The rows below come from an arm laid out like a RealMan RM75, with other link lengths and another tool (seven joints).
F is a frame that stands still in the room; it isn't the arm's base.
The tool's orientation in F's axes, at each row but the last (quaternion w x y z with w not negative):
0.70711 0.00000 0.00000 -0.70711
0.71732 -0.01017 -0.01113 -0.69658
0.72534 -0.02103 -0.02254 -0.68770
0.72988 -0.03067 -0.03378 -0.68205
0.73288 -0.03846 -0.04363 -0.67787
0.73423 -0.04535 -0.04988 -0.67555
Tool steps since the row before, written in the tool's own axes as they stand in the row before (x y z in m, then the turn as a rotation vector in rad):
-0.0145 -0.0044 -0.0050 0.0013 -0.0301 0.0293
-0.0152 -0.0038 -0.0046 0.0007 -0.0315 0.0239
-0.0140 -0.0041 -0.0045 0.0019 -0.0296 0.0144
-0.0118 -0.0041 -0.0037 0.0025 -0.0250 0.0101
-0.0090 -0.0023 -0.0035 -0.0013 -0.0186 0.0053
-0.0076 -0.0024 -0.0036 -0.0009 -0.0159 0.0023
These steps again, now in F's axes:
-0.0044 0.0145 -0.0050 -0.0301 -0.0013 0.0293
-0.0042 0.0149 -0.0051 -0.0315 -0.0009 0.0239
-0.0048 0.0135 -0.0054 -0.0295 -0.0026 0.0145
-0.0049 0.0111 -0.0048 -0.0248 -0.0033 0.0103
-0.0029 0.0083 -0.0045 -0.0187 0.0004 0.0051
-0.0030 0.0068 -0.0046 -0.0159 -0.0001 0.0021

